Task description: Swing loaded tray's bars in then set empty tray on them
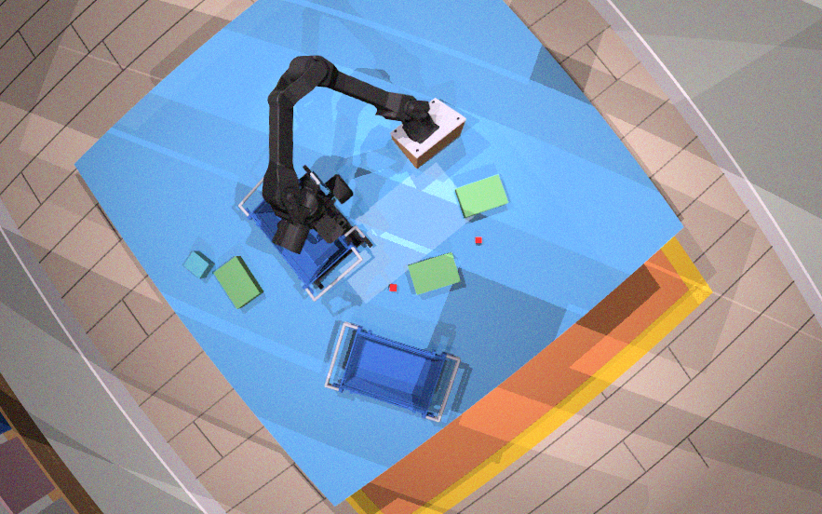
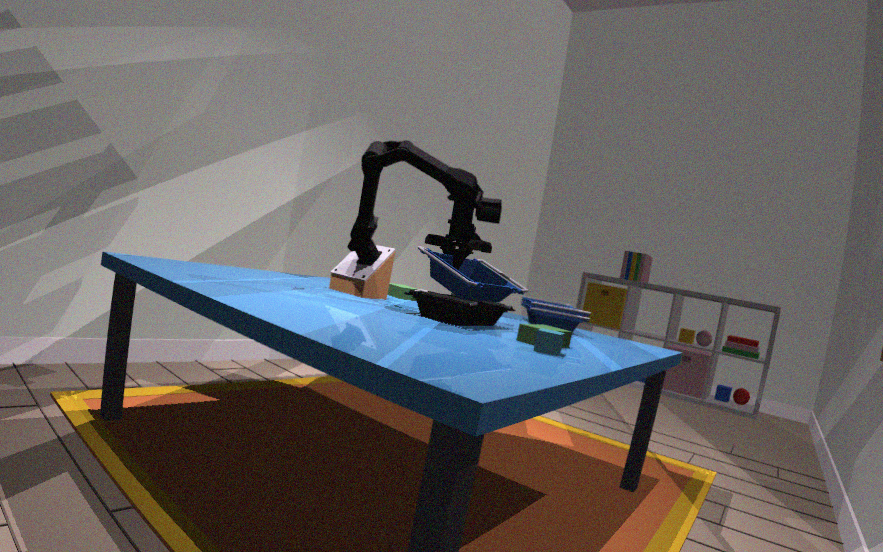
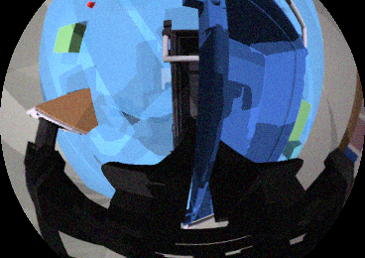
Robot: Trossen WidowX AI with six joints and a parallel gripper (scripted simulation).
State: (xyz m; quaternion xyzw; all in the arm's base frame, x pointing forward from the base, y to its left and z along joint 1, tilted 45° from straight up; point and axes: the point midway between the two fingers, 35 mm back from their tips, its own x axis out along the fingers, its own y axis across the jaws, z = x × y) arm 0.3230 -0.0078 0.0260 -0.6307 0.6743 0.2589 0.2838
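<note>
The blue plastic tray is 7 cm ahead of my gripper tip and 1 cm above it. The rest, counted from my gripper tip: teal cube: 36 cm ahead, 15 cm to the right, 10 cm below.
</note>
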